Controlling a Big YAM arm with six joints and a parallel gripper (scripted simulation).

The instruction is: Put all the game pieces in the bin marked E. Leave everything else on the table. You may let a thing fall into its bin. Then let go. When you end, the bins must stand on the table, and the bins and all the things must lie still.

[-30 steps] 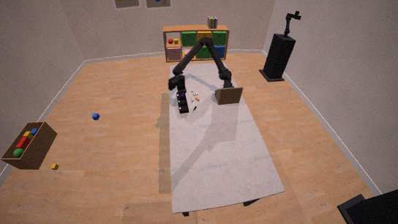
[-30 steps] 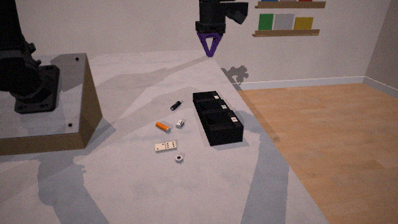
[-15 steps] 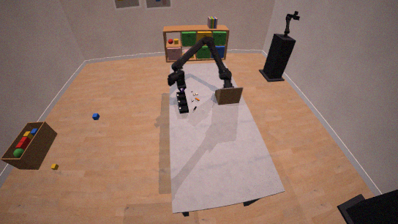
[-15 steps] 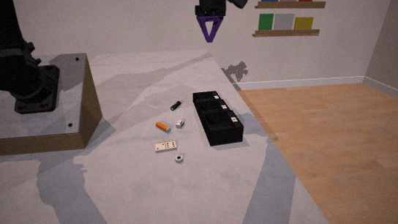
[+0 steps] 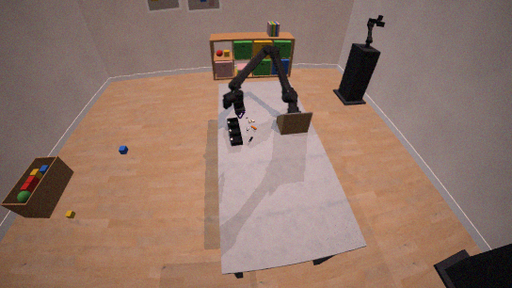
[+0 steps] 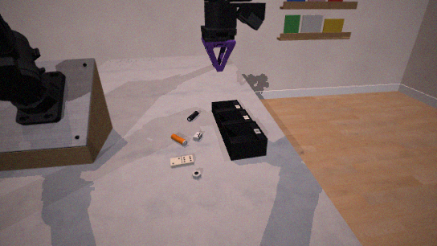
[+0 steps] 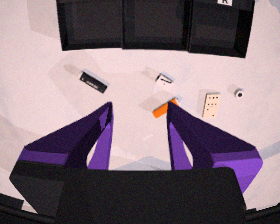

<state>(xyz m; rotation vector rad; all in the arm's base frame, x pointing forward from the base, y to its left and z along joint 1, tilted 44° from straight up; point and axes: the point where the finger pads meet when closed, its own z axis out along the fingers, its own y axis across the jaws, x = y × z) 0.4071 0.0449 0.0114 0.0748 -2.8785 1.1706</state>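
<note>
Right now the cream domino is 170 mm below my hand, 130 mm to the right of it and 100 mm behind it. From my hand the other things lie so: black battery: 170 mm below, 70 mm to the left, 70 mm behind; then black three-compartment bin tray: 160 mm below, 40 mm ahead, 20 mm to the right; then orange battery: 170 mm below, 110 mm behind, 50 mm to the right.
</note>
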